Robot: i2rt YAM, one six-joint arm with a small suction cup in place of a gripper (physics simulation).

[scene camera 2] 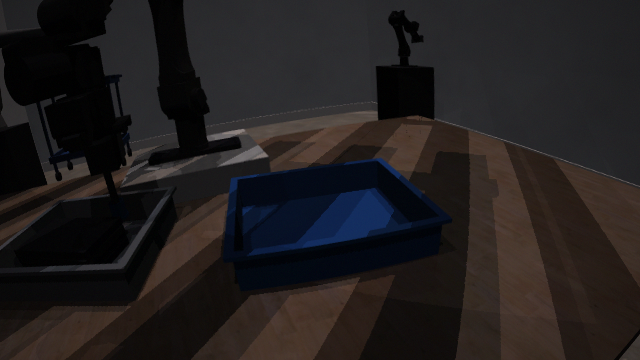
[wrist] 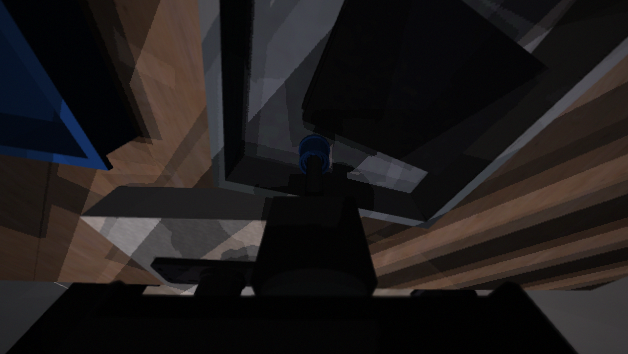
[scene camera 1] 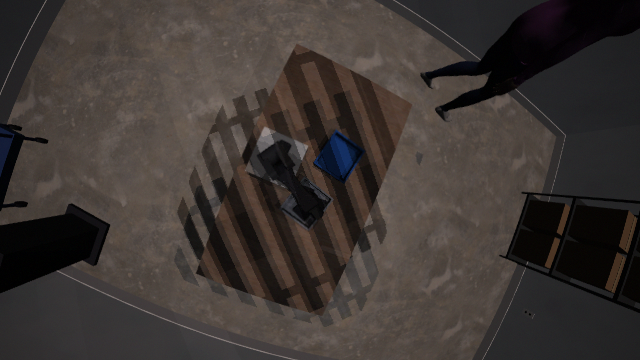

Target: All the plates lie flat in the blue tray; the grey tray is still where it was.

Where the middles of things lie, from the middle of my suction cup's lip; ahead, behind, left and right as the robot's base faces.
Scene:
Right now the grey tray (scene camera 1: pixel 287 207) is 5 cm ahead of my suction cup, 5 cm to the right of it and 2 cm below it. Also, from my suction cup: blue tray (scene camera 2: pixel 288 227) (10 cm ahead, 30 cm to the left, 2 cm below).

